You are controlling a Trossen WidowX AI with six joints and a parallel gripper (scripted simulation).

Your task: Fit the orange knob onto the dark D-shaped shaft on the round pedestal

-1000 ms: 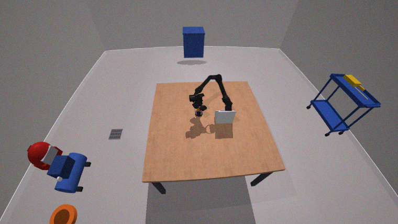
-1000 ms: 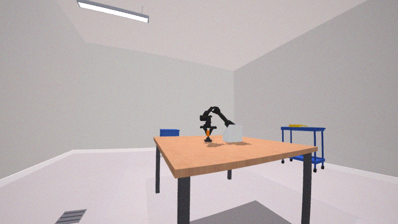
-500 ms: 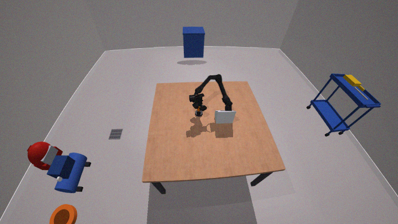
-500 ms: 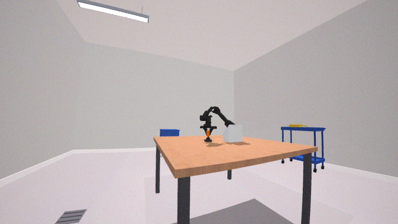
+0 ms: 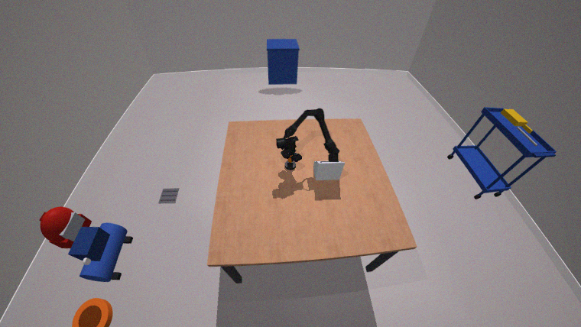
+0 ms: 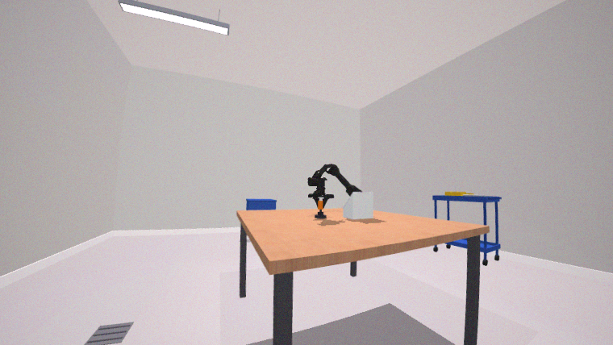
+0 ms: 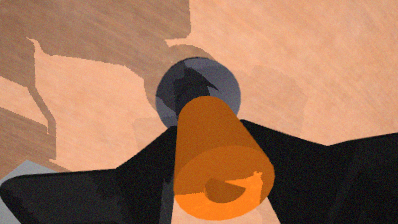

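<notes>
The orange knob is 20 mm above my gripper tip. The rest, counted from my gripper tip: dark round pedestal 40 mm below.
</notes>
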